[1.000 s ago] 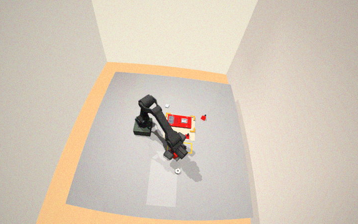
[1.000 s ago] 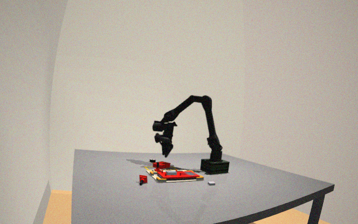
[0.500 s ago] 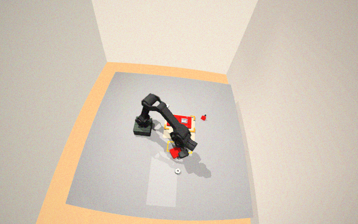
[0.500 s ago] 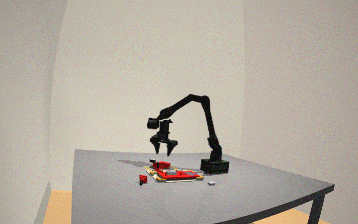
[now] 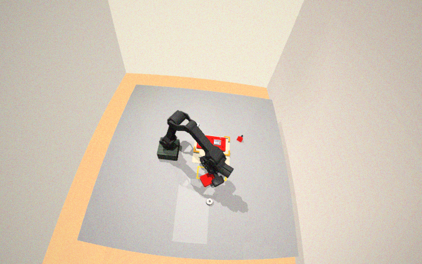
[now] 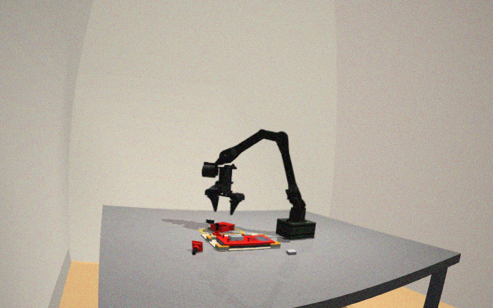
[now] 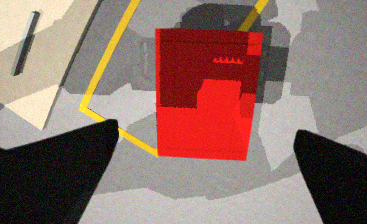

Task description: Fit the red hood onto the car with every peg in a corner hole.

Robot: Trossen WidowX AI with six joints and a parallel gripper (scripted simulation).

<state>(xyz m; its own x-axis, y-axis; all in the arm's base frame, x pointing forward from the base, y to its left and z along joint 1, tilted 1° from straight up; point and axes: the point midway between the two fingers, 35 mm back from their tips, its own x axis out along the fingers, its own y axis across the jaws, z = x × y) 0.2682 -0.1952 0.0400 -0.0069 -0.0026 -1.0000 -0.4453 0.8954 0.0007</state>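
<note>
Now: the red hood 60 mm below my gripper tip. Also, from my gripper tip: grey engine block 60 mm ahead, 260 mm to the left, 50 mm below; then cream jig 30 mm ahead, 230 mm to the left, 70 mm below.
</note>
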